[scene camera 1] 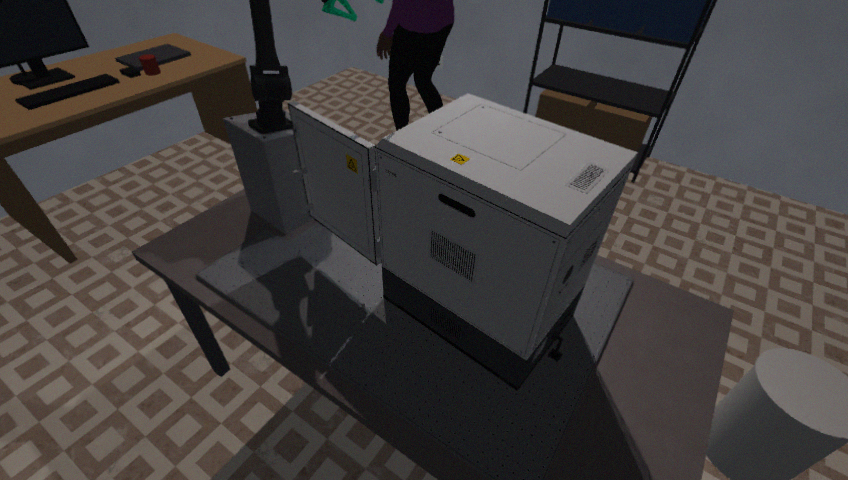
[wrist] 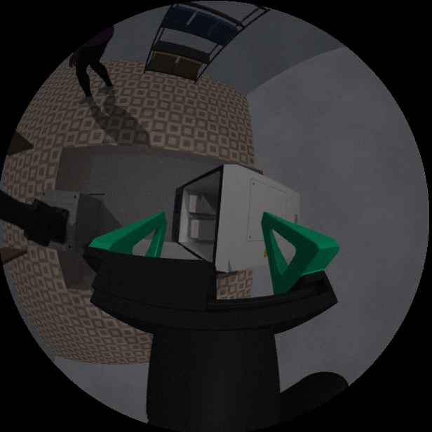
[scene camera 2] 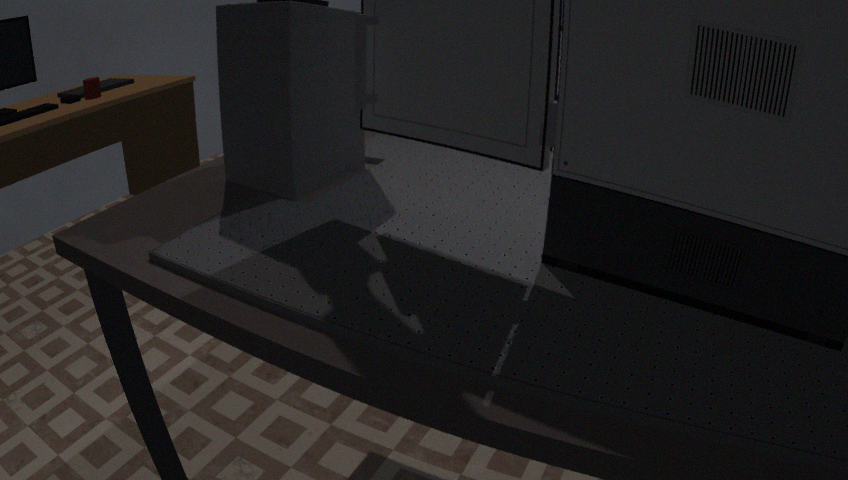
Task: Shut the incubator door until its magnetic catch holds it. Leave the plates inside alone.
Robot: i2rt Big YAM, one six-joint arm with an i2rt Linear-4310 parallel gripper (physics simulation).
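Pixels of known places: gripper, fingertip midpoint: (scene camera 1: 369,10); arm's base, link origin: (scene camera 1: 271,126) (scene camera 2: 292,6).
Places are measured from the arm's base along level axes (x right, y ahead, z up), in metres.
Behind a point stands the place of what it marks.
The white incubator (scene camera 1: 505,142) @(x -0.144, y 0.781, z 0.206 m) (scene camera 2: 624,118) @(x 0.033, y 0.649, z -0.111 m) (wrist: 242,200) stands on the perforated board. Its door (scene camera 1: 333,178) @(x 0.052, y 0.391, z 0.015 m) (scene camera 2: 458,71) @(x 0.052, y 0.410, z -0.088 m) stands wide open, swung out toward the arm's pedestal. In the wrist view my gripper's body hides most or all of the door. Pale stacks of plates (wrist: 195,228) show inside through the open front. My gripper (wrist: 213,216) is open and empty, its green fingers wide apart. It is high above the incubator, apart from door and body. In scene camera 1, parts of the green fingers show at the top edge; scene camera 2 does not show them.
The grey pedestal (scene camera 1: 258,172) @(x 0.088, y 0.012, z -0.128 m) (scene camera 2: 255,89) @(x 0.089, y -0.007, z -0.152 m) (wrist: 85,220) carries the arm's base close to the door's free edge. A person (scene camera 1: 410,65) (wrist: 92,60) stands behind the table. A desk (scene camera 1: 208,59), a shelf rack and a white cylinder (scene camera 1: 773,422) stand around the table.
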